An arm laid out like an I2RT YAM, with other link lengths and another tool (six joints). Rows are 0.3 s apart.
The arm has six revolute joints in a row. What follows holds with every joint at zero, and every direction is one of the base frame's.
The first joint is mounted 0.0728 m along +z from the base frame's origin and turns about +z.
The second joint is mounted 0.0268 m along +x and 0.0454 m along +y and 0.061 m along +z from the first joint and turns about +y.
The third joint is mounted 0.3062 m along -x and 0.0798 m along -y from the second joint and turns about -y.
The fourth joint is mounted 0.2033 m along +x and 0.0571 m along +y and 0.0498 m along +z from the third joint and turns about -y.
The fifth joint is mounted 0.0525 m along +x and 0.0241 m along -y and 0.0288 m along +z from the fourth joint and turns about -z.
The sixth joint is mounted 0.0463 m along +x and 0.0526 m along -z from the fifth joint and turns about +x.
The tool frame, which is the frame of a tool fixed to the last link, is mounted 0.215 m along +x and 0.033 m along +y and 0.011 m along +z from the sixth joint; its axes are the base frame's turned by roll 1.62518, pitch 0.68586 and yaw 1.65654 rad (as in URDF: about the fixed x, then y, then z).
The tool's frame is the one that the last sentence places.
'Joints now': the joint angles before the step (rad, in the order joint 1, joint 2, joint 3, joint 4, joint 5, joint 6). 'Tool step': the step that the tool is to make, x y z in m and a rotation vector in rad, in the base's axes. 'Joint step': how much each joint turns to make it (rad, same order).
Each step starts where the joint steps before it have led.
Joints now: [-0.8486 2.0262 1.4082 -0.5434 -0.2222 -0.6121]
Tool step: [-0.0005 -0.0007 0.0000 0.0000 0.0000 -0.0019]
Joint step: [-0.0019 0.0001 0.0001 -0.0001 0.0000 0.0000]
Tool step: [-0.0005 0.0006 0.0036 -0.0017 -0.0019 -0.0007]
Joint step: [0.0000 -0.0088 0.0023 -0.0084 0.0000 0.0008]
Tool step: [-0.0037 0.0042 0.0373 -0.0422 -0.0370 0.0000]
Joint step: [0.0000 -0.0999 0.0009 -0.0446 0.0000 0.0000]
